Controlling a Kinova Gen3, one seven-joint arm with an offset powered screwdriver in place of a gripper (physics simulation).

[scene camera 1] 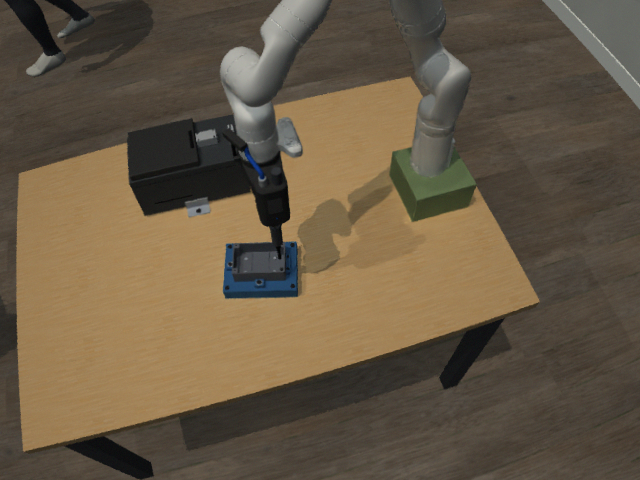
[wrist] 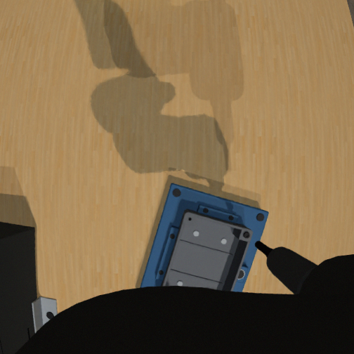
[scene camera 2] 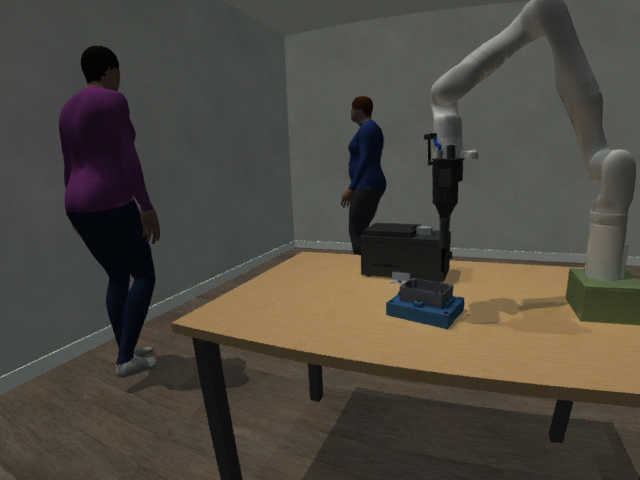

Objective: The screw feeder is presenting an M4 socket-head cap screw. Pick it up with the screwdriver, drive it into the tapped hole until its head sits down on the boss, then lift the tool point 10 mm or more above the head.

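The dark grey open housing [scene camera 1: 258,274] [scene camera 2: 421,295] [wrist: 202,250] sits on the blue fixture plate [scene camera 1: 240,292] [scene camera 2: 408,311] [wrist: 162,212]. In the wrist view, a dark round screw head [wrist: 246,234] with a socket sits down on the housing's corner boss. My screwdriver [scene camera 1: 279,256] [wrist: 257,244] hangs upright above that corner, its point clear of the head. No screw shows on its point, so I read it as open and empty. In scene camera 2 its tip is hard to tell against the black screw feeder [scene camera 1: 191,178] [scene camera 2: 395,255] [wrist: 15,280].
A small grey bracket [scene camera 1: 197,208] [scene camera 2: 400,276] [wrist: 44,312] is at the feeder's front. The green base block [scene camera 1: 439,196] [scene camera 2: 602,299] carries the arm on the right of the wooden table [scene camera 1: 155,330] [scene camera 2: 310,320]. Two people [scene camera 2: 98,149] [scene camera 2: 366,155] stand beyond the table.
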